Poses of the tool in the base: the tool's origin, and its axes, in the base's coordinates. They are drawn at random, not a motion.
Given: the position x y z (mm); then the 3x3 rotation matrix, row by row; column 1 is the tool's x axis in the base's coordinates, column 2 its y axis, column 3 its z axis. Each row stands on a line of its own.
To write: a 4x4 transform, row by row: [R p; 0 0 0 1], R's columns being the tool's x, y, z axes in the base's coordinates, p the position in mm. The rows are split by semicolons. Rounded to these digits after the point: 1 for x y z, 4 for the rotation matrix.
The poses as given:
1:
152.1 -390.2 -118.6
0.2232 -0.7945 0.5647
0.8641 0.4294 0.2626
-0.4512 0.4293 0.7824
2:
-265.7 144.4 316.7
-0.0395 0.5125 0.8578
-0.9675 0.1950 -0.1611
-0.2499 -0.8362 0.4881
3:
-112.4 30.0 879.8
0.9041 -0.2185 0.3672
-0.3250 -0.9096 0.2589
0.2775 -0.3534 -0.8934
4:
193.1 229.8 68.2
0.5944 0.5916 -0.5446
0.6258 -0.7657 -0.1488
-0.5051 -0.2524 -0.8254
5:
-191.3 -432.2 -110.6
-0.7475 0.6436 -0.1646
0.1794 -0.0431 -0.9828
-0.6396 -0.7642 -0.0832
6:
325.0 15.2 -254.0
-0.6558 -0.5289 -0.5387
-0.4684 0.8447 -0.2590
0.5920 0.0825 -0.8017
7:
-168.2 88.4 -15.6
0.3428 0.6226 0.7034
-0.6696 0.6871 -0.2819
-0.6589 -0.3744 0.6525
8:
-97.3 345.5 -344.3
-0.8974 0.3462 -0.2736
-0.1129 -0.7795 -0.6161
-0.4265 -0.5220 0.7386
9:
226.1 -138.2 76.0
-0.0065 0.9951 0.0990
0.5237 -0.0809 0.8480
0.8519 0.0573 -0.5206
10:
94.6 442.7 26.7
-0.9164 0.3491 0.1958
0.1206 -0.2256 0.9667
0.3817 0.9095 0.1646
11:
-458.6 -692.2 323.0
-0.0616 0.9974 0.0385
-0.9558 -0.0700 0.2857
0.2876 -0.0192 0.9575
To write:
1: 0.2232 -0.7945 0.5647 152.1; 0.8641 0.4294 0.2626 -390.2; -0.4512 0.4293 0.7824 -118.6; 0 0 0 1
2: -0.0395 0.5125 0.8578 -265.7; -0.9675 0.1950 -0.1611 144.4; -0.2499 -0.8362 0.4881 316.7; 0 0 0 1
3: 0.9041 -0.2185 0.3672 -112.4; -0.3250 -0.9096 0.2589 30.0; 0.2775 -0.3534 -0.8934 879.8; 0 0 0 1
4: 0.5944 0.5916 -0.5446 193.1; 0.6258 -0.7657 -0.1488 229.8; -0.5051 -0.2524 -0.8254 68.2; 0 0 0 1
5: -0.7475 0.6436 -0.1646 -191.3; 0.1794 -0.0431 -0.9828 -432.2; -0.6396 -0.7642 -0.0832 -110.6; 0 0 0 1
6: -0.6558 -0.5289 -0.5387 325.0; -0.4684 0.8447 -0.2590 15.2; 0.5920 0.0825 -0.8017 -254.0; 0 0 0 1
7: 0.3428 0.6226 0.7034 -168.2; -0.6696 0.6871 -0.2819 88.4; -0.6589 -0.3744 0.6525 -15.6; 0 0 0 1
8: -0.8974 0.3462 -0.2736 -97.3; -0.1129 -0.7795 -0.6161 345.5; -0.4265 -0.5220 0.7386 -344.3; 0 0 0 1
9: -0.0065 0.9951 0.0990 226.1; 0.5237 -0.0809 0.8480 -138.2; 0.8519 0.0573 -0.5206 76.0; 0 0 0 1
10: -0.9164 0.3491 0.1958 94.6; 0.1206 -0.2256 0.9667 442.7; 0.3817 0.9095 0.1646 26.7; 0 0 0 1
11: -0.0616 0.9974 0.0385 -458.6; -0.9558 -0.0700 0.2857 -692.2; 0.2876 -0.0192 0.9575 323.0; 0 0 0 1
